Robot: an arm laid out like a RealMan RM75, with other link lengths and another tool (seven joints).
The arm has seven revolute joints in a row. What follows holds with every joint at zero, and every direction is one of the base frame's.
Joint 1 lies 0.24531 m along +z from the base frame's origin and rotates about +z.
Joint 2 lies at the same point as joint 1 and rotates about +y.
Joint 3 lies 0.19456 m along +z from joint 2 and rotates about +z.
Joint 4 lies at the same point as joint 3 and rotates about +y.
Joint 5 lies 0.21 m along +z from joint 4 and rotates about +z.
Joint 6 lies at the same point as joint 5 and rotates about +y.
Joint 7 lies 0.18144 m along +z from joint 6 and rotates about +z.
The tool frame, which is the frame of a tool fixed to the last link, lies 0.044 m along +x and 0.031 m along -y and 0.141 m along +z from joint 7; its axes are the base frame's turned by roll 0, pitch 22.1 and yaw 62.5 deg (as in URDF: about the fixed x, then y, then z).
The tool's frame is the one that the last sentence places.
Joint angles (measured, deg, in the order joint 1, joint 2, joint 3, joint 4, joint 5, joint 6, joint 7), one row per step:
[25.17, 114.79, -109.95, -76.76, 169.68, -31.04, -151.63]
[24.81, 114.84, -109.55, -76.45, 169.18, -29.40, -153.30]
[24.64, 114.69, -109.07, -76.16, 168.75, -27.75, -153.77]
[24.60, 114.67, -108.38, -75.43, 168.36, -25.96, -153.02]
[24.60, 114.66, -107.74, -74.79, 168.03, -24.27, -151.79]
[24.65, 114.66, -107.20, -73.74, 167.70, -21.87, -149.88]
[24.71, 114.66, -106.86, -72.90, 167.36, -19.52, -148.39]
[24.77, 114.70, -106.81, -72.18, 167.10, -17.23, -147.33]
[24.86, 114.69, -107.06, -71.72, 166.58, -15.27, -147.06]
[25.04, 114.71, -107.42, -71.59, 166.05, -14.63, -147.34]
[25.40, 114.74, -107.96, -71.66, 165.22, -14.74, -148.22]
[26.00, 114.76, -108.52, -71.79, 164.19, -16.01, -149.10]
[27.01, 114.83, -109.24, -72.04, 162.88, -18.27, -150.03]
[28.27, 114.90, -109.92, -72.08, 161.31, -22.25, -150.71]
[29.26, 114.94, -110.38, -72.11, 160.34, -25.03, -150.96]
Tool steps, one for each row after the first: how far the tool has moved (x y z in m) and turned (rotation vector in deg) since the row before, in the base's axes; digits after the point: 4 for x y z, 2 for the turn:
[-0.0023, 0.0038, 0.0037, 0.14, -1.14, 1.60]
[-0.0032, 0.0044, 0.0045, 0.51, -0.18, 1.24]
[-0.0014, 0.0040, 0.0030, 0.72, 0.98, 0.51]
[-0.0021, 0.0036, 0.0023, 0.72, 1.45, 0.35]
[-0.0031, 0.0036, -0.0001, 0.62, 2.14, 0.47]
[-0.0053, 0.0032, -0.0006, 0.40, 1.75, 0.88]
[-0.0070, 0.0022, -0.0024, 0.06, 1.38, 1.20]
[-0.0082, 0.0017, -0.0023, -0.14, 0.25, 1.69]
[-0.0051, 0.0006, -0.0017, -0.22, -0.65, 1.12]
[-0.0049, 0.0005, -0.0012, -0.26, -1.74, 1.23]
[-0.0014, 0.0004, 0.0000, -0.16, -2.37, 0.56]
[-0.0017, 0.0006, 0.0007, -0.10, -3.03, 0.38]
[0.0070, 0.0000, 0.0038, 0.25, -3.80, -1.10]
[0.0036, 0.0001, 0.0033, 0.27, -2.33, -0.79]

